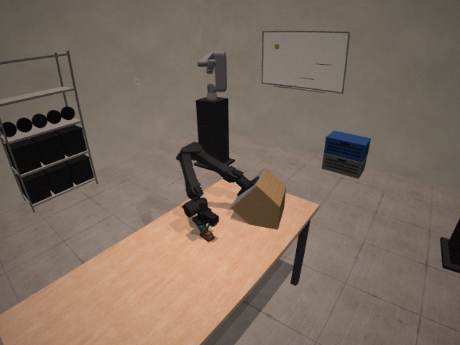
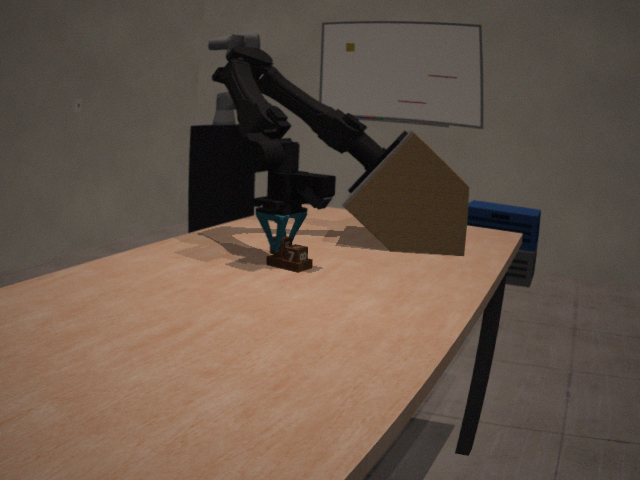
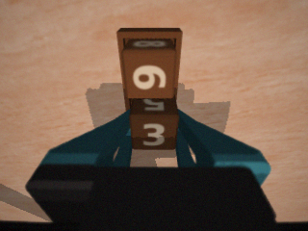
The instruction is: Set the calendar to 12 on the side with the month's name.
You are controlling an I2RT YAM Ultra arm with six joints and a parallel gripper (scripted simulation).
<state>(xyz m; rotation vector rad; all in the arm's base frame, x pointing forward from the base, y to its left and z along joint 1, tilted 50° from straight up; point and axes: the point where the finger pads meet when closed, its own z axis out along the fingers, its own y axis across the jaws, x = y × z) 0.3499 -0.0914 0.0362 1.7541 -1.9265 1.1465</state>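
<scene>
My gripper is now 3 cm above the dark brown calendar tray and 2 cm to the right of it. From my hand the other things lie so: cube 4 cm to the left, 1 cm below, 1 cm ahead.
</scene>
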